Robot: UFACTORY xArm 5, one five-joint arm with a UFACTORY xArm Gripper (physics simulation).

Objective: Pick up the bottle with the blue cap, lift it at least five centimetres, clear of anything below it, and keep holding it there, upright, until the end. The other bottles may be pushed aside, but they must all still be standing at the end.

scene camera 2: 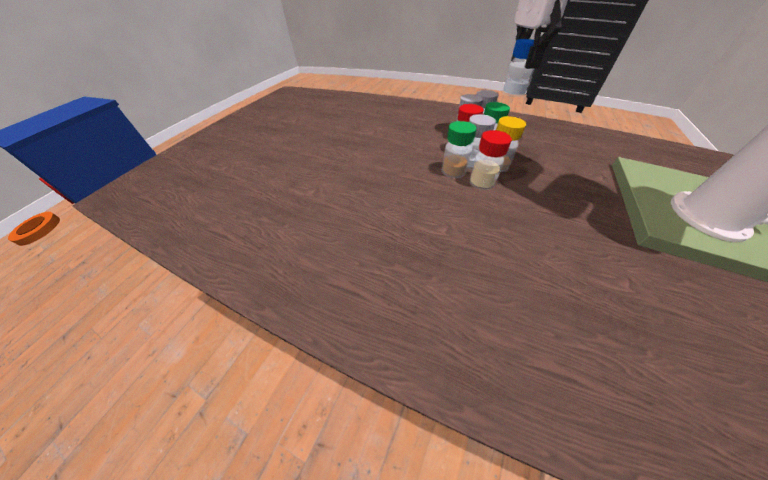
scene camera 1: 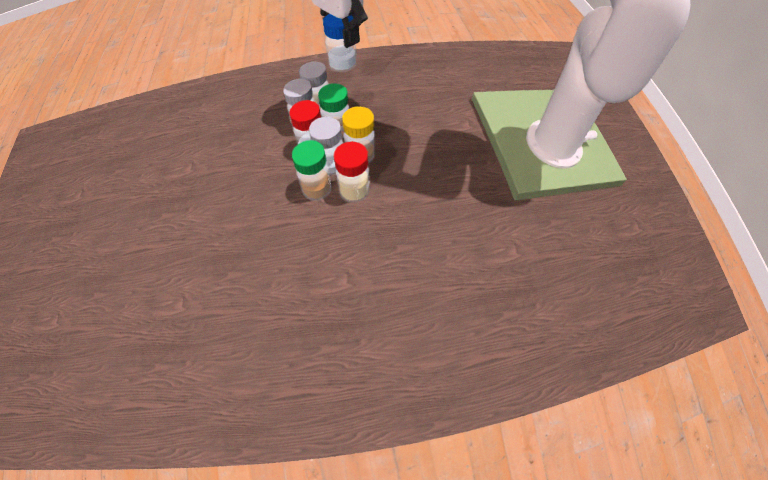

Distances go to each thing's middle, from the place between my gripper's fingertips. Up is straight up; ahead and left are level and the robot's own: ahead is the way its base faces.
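Labels:
Yellow-capped bottle (scene camera 1: 358, 122): my hand is 12 cm above it, 15 cm to the right of it and 1 cm short of it. The blue-capped bottle (scene camera 1: 340, 59) is 1 cm below my hand. The red-capped bottle (scene camera 1: 303, 113) is 12 cm below my hand, 10 cm to the left of it and 10 cm ahead of it.

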